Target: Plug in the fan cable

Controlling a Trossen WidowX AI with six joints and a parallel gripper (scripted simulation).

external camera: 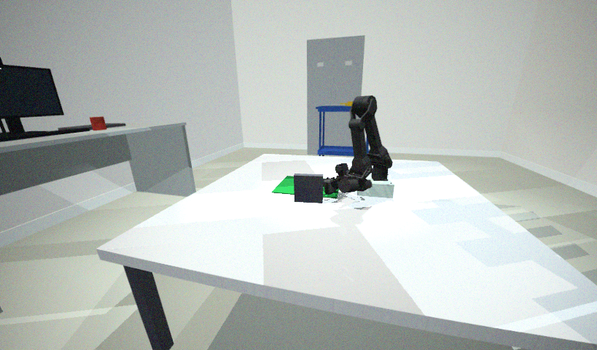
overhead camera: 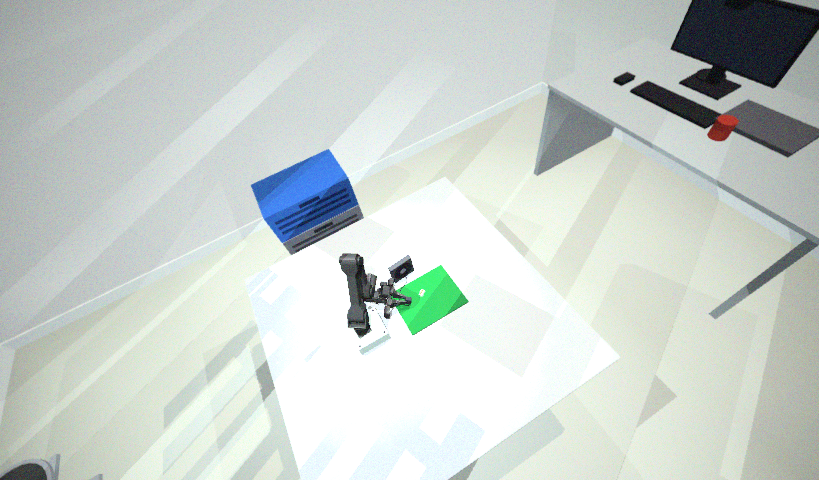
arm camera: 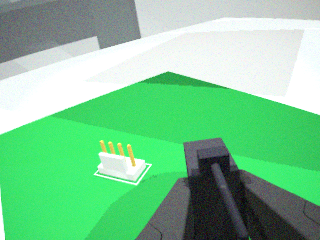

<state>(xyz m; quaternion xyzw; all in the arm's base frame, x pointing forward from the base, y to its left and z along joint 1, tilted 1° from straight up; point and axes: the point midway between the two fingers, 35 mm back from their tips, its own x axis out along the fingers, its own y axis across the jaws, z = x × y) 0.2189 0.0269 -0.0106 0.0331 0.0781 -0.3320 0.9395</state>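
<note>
Right now the four-pin fan header is 8 cm ahead of my gripper tip and 4 cm below it. Also, from my gripper tip: green board 9 cm ahead, 4 cm to the right, 5 cm below; then black fan 7 cm ahead, 14 cm to the left, 2 cm above; then dark grey plug 1 cm below.
</note>
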